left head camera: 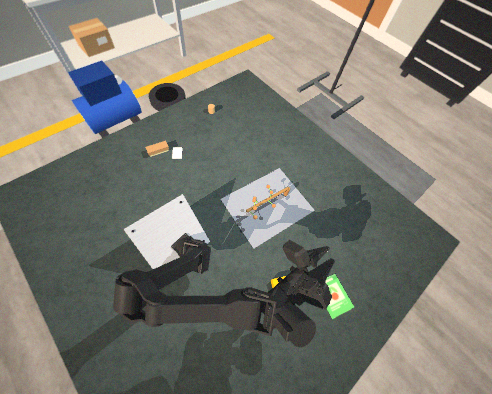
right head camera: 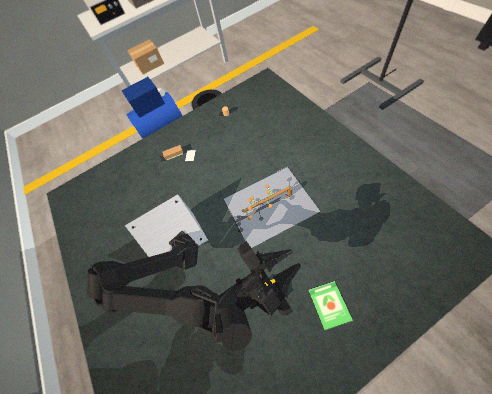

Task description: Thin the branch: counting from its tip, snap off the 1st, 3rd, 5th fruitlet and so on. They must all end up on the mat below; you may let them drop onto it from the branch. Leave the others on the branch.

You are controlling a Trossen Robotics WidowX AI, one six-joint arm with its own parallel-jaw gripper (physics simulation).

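Frame: origin at the arm's base, x ahead, y left, z up, level; centimetres.
Seen in the pictures: gripper, fingertip midpoint: (left head camera: 330, 253) (right head camera: 296, 257); arm's base, origin of the base link: (left head camera: 184, 245) (right head camera: 181, 242).
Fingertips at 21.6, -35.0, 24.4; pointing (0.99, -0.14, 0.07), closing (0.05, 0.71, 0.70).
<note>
Offsets run from my fingertips to a thing's top centre, as dx, dy, dz. Level surfaces: height alone.
An orange-brown branch (left head camera: 262, 203) (right head camera: 280, 194) is held above the pale mat {dz -29.4} (left head camera: 237, 196) (right head camera: 239, 200). Several small orange fruitlets stand out from it on thin green stems, among them an upper fruitlet {+15.2, +28.5, -21.2} (left head camera: 268, 186) (right head camera: 267, 186) and a lower fruitlet {+11.3, +24.1, -21.7} (left head camera: 273, 205) (right head camera: 270, 205). Another fruitlet {+3.0, +25.9, -21.7} (left head camera: 255, 217) (right head camera: 250, 217) shows near the branch's left end. Whether any fruitlet lies on the mat is too small to tell. My gripper (left head camera: 330, 255) (right head camera: 295, 258) is partly open and empty, away from the branch on the near side of the mat.
A white base plate (left head camera: 162, 227) (right head camera: 162, 222) lies left, under my arm. A yellow box {-7.5, +2.1, -26.5} (left head camera: 276, 282) (right head camera: 270, 282) is mostly hidden behind my wrist. A green card {+3.3, -12.5, -29.3} (left head camera: 341, 302) (right head camera: 330, 305) lies at the near right. An orange block {-1.7, +77.3, -26.6} (left head camera: 157, 148) (right head camera: 172, 152) and an orange cylinder {+31.7, +79.7, -26.1} (left head camera: 211, 108) (right head camera: 225, 111) stand farther back.
</note>
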